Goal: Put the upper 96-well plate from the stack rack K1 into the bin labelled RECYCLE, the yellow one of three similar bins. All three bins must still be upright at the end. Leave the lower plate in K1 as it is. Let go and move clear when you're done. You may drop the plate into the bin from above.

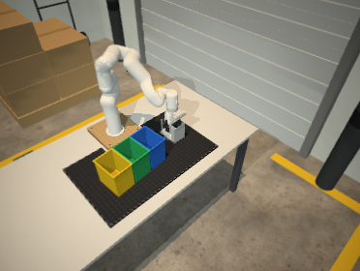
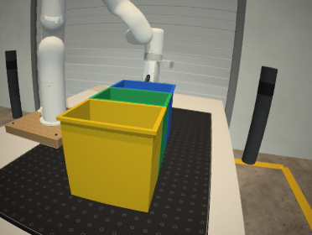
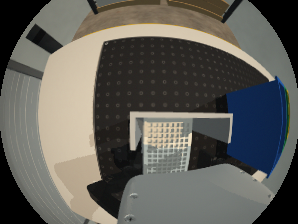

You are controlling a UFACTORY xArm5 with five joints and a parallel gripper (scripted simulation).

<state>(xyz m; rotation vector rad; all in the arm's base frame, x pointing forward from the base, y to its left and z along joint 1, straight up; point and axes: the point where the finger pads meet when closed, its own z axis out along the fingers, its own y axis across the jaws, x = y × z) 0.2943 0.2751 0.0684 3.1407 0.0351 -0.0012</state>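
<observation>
Right now the 96-well plate is 5 cm below my hand. The rest, counted from my hand: yellow bin: 50 cm to the right, 8 cm ahead; then green bin: 37 cm to the right, 7 cm ahead; then blue bin: 24 cm to the right, 5 cm ahead.
</observation>
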